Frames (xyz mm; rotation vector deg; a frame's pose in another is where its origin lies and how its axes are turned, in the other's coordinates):
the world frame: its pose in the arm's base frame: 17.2 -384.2 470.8 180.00 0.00 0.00
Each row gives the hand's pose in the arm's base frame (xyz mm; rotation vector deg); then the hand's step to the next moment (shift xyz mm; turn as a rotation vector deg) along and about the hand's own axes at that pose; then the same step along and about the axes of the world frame.
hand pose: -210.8 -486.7 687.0 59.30 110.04 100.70
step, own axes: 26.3 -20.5 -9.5 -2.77 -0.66 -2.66
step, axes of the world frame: -30.1 -12.3 12.1 -0.12 3.82 0.77
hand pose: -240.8 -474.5 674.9 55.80 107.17 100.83
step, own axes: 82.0 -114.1 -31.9 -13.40 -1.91 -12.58
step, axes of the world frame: -103.0 -39.4 92.7 -0.08 18.31 2.53
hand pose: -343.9 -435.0 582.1 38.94 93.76 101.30
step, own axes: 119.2 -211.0 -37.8 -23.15 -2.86 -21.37
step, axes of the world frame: -86.4 -69.8 218.7 0.09 31.39 3.89
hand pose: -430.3 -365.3 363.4 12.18 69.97 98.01
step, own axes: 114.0 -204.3 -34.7 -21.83 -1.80 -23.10
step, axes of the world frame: 45.2 -69.4 221.5 -2.28 31.45 4.36
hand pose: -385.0 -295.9 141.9 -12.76 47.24 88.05
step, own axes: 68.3 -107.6 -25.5 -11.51 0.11 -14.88
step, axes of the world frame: 80.2 -30.2 97.7 -3.08 18.15 3.86
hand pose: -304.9 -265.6 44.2 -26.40 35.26 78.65
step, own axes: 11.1 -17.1 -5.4 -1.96 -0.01 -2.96
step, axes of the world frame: 17.1 -2.4 12.1 -0.55 3.37 0.98
